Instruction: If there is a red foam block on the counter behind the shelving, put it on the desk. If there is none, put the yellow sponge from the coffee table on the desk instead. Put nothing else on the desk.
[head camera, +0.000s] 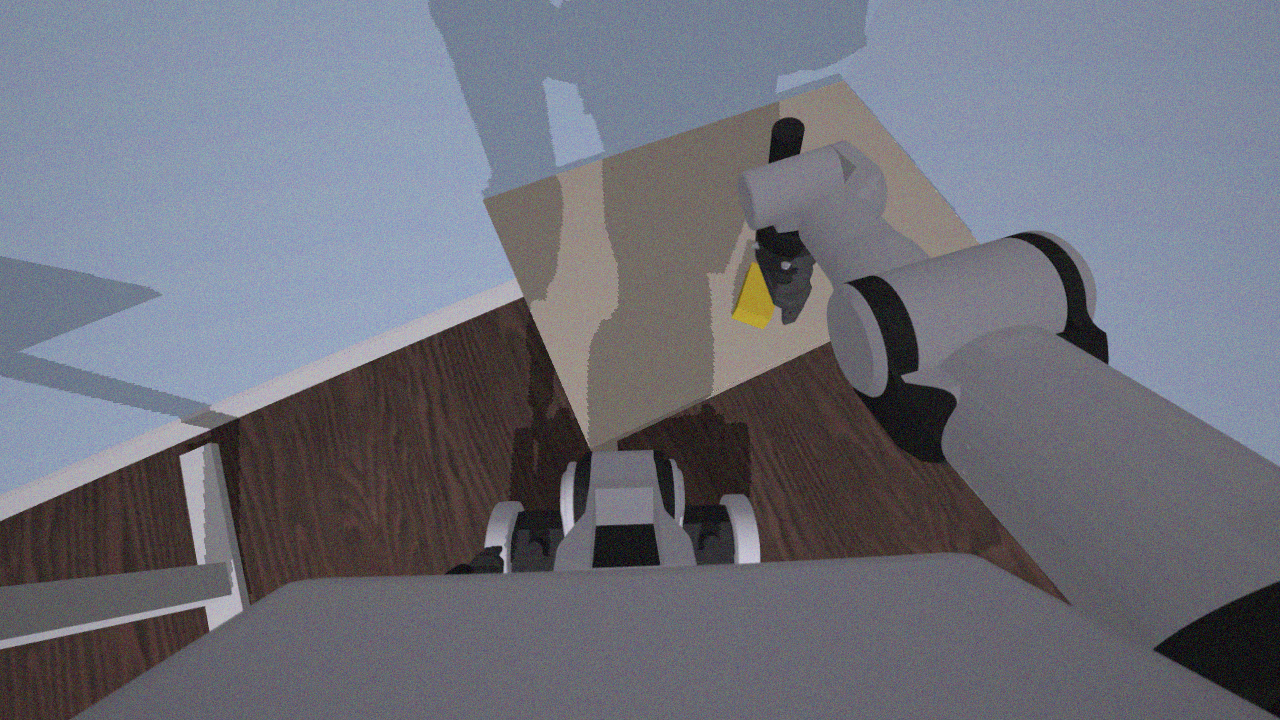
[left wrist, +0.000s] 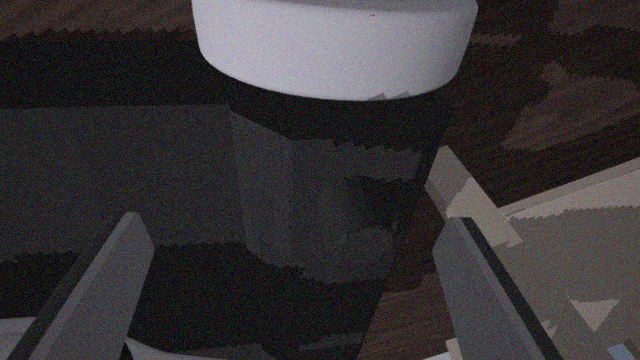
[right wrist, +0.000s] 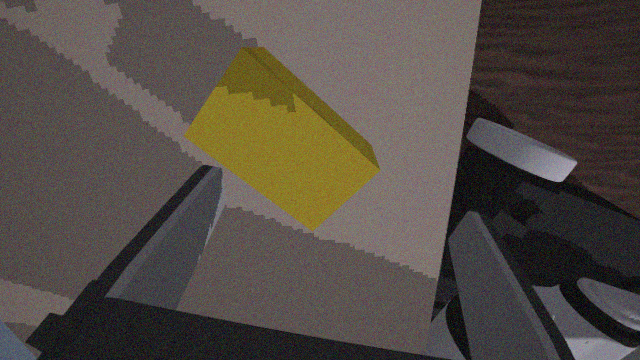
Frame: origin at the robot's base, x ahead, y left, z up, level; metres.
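Seen in the pictures: left gripper, fingertip midpoint: (left wrist: 298, 233); right gripper, fingertip midpoint: (head camera: 777, 292) (right wrist: 340, 205).
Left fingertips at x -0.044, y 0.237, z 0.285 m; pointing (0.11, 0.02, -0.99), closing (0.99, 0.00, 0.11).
Note:
A point is followed by its place in that frame.
The yellow sponge (head camera: 753, 297) @(x 0.421, y -0.238, z 0.496 m) (right wrist: 285, 145) @(x 0.436, y -0.259, z 0.496 m) lies on the pale coffee table (head camera: 657, 205) @(x 0.656, y -0.081, z 0.451 m) (right wrist: 420, 65) @(x 0.370, y -0.325, z 0.451 m), near its right side in the head view. My right gripper (head camera: 789, 308) @(x 0.403, y -0.262, z 0.546 m) (right wrist: 340, 205) @(x 0.403, y -0.262, z 0.546 m) is open and empty, above the table and beside the sponge; in the right wrist view the sponge shows ahead of the fingers, nearer the left one, apart from both. My left gripper (left wrist: 298, 233) @(x -0.044, y 0.237, z 0.285 m) is open and empty, low beside my own base. No red foam block, desk, counter or shelving can be made out in these views.
My wheeled base (head camera: 623, 505) stands close to the table's near corner. The floor is dark wood (head camera: 358, 447), with a pale blue area (head camera: 223, 134) @(x 0.577, y 0.551, z 0.706 m) beyond a white strip (head camera: 375, 344) @(x 0.513, y 0.657, z 0.072 m). A white and grey frame-like structure (head camera: 116, 598) @(x -0.064, y 0.935, z 0.278 m) stands at the lower left of the head view.

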